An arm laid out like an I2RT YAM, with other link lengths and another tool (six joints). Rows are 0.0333 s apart.
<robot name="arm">
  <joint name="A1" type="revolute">
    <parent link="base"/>
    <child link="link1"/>
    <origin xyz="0 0 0.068" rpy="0 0 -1.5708"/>
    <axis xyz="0 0 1"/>
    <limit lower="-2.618" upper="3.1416"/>
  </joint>
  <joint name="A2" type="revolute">
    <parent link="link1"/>
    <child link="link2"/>
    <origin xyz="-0.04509 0.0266 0.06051" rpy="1.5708 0 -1.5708"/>
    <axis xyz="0 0 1"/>
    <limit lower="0" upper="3.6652"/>
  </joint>
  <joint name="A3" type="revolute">
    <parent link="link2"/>
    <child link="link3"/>
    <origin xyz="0.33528 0 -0.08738" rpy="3.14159 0 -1.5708"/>
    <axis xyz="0 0 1"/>
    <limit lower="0" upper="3.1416"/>
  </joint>
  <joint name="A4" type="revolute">
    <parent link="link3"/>
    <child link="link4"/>
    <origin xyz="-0.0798 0.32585 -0.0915" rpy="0 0 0"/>
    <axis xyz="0 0 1"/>
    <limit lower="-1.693" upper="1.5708"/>
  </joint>
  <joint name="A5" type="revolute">
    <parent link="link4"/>
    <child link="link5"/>
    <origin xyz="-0.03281 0.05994 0.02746" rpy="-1.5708 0 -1.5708"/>
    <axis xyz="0 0 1"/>
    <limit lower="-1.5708" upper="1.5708"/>
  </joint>
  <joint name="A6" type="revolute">
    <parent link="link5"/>
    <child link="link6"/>
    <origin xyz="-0.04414 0 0.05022" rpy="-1.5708 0 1.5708"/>
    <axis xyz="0 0 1"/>
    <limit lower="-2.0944" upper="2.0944"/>
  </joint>
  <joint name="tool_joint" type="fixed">
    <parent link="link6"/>
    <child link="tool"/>
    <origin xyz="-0.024 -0.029 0.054" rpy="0 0.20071 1.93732"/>
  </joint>
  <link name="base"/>
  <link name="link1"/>
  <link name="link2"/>
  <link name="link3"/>
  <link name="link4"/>
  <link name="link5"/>
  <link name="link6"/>
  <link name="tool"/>
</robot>
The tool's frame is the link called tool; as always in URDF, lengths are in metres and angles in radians.
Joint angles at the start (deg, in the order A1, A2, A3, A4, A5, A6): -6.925 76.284 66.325 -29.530 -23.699 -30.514
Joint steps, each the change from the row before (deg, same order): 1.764 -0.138 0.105 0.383 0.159 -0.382; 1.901 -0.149 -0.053 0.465 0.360 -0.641; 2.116 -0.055 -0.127 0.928 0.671 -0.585; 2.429 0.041 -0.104 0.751 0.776 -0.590; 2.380 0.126 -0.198 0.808 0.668 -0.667; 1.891 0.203 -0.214 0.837 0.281 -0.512; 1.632 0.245 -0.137 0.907 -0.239 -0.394; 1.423 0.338 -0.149 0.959 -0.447 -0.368; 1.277 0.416 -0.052 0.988 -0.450 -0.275; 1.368 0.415 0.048 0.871 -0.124 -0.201; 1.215 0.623 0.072 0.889 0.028 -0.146; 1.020 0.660 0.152 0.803 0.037 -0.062; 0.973 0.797 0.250 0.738 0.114 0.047; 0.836 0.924 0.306 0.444 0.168 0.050
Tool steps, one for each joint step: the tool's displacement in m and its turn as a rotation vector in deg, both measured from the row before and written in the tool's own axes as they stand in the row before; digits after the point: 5 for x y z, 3 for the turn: 0.00295 -0.01096 0.00358 1.476 0.329 -1.387; 0.00224 -0.01136 0.00409 1.467 0.244 -1.693; 0.00266 -0.01174 0.00548 1.331 0.467 -1.887; 0.00227 -0.01360 0.00638 1.547 0.239 -1.907; 0.00157 -0.01336 0.00694 1.636 0.194 -1.876; 0.00108 -0.01081 0.00652 1.532 0.267 -1.427; 0.00166 -0.00994 0.00646 1.753 0.501 -1.144; 0.00117 -0.00877 0.00677 1.762 0.514 -0.971; 0.00146 -0.00765 0.00682 1.605 0.566 -0.839; 0.00189 -0.00780 0.00664 1.371 0.479 -0.846; 0.00083 -0.00622 0.00735 1.098 0.299 -0.693; 0.00080 -0.00494 0.00690 0.896 0.262 -0.525; 0.00050 -0.00436 0.00735 0.774 0.152 -0.372; -0.00073 -0.00342 0.00734 0.647 -0.190 -0.185
